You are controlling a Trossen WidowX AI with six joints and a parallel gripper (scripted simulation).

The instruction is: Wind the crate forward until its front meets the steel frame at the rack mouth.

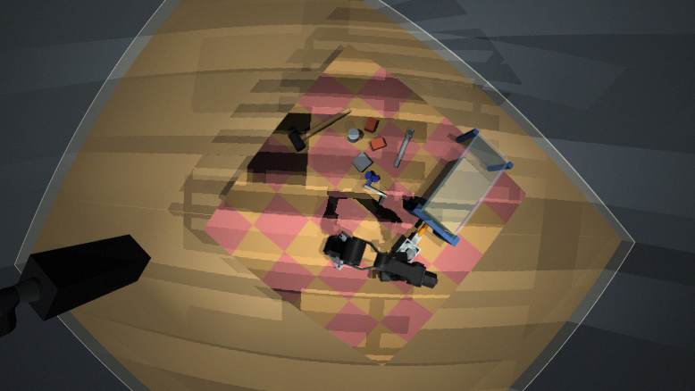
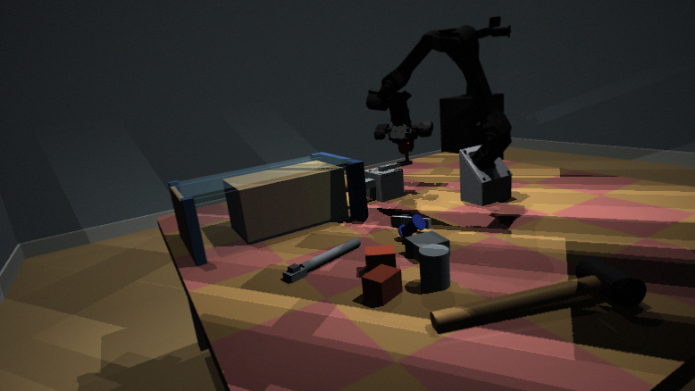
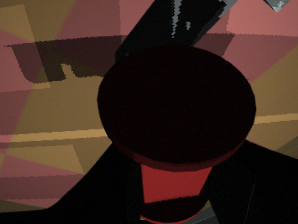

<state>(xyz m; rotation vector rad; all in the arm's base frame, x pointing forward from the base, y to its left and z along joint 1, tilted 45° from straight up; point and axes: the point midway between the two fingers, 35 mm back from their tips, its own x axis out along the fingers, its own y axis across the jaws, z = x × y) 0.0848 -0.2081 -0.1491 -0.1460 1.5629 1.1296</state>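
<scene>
Now: gripper tip 50 mm short of the grey crank arm, 10 mm to the right of it and 30 mm above it. Also, from my gripper tip: grey winch (100 mm ahead, 10 mm to the left, 100 mm below); then blue-knobbed winch handle (240 mm ahead, 330 mm to the left, 110 mm below); then red knob (10 mm ahead, 10 mm to the left).
</scene>
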